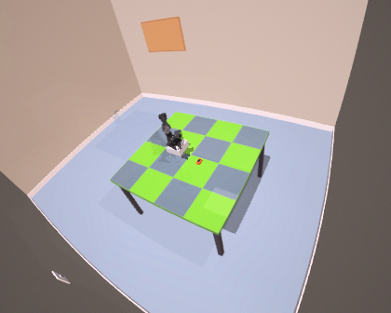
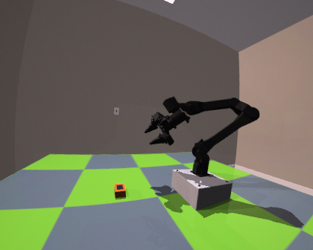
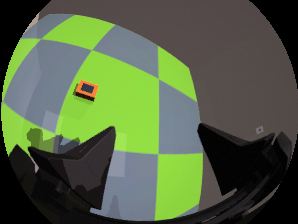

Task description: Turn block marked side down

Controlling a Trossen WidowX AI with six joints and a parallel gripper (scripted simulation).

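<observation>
Right now the block is 13 cm ahead of my gripper tip, 8 cm to the left of it and 20 cm below it.
</observation>
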